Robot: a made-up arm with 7 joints.
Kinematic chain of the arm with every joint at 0, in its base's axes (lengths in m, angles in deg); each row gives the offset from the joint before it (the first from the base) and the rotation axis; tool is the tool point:
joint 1: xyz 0 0 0.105 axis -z
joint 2: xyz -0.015 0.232 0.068 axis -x
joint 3: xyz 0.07 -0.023 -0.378 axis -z
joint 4: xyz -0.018 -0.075 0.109 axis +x
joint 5: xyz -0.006 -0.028 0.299 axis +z
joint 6: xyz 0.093 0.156 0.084 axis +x
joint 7: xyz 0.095 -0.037 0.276 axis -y
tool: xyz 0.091 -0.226 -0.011
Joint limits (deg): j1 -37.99..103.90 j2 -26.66..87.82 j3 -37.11..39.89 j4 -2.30..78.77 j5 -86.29..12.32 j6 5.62..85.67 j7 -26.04..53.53
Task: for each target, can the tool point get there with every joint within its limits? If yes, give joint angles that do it. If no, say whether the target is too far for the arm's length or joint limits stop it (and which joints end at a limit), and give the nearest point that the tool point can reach.
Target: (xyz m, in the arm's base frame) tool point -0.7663 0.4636 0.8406
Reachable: no: joint limits stop it (at a limit: joint 2, joint 3, joint 4, joint 5, joint 6, joint 7) | nearest point -0.5266 0.3186 0.7117 | short by 0.308 m
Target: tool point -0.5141 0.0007 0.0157
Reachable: yes | joints 78.70 26.33 16.26 69.25 -48.08 38.75 -12.90
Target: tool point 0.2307 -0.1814 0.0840
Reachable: yes | joints -22.52 -4.44 -8.29 4.74 -39.95 69.73 42.91
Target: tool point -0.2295 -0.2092 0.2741
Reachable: yes | joints 45.46 25.52 -1.21 19.97 -63.95 63.01 -2.62
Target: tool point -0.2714 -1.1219 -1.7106
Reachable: no: too far | nearest point -0.1316 -0.5438 -0.5363 | short by 1.316 m
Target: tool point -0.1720 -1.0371 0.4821
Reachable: no: joint limits stop it (at a limit: joint 3, joint 4, joint 6, joint 7) | nearest point -0.1280 -0.7716 0.4270 | short by 0.275 m
